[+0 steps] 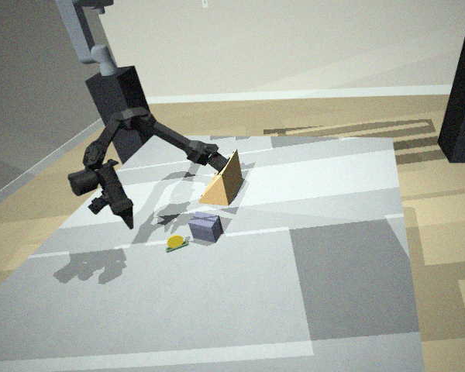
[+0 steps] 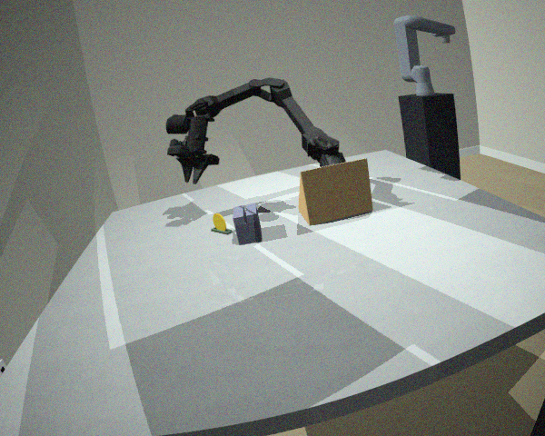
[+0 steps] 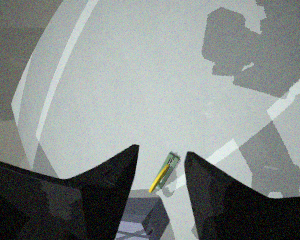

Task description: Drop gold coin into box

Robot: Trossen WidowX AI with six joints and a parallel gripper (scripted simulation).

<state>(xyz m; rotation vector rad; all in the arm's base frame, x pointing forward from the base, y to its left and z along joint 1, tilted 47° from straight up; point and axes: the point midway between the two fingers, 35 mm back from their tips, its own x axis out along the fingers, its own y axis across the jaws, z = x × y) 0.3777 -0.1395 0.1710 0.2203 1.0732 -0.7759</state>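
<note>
Right now the gold coin is 110 mm below my gripper tip, 100 mm to the left of it and 50 mm behind it.
</note>
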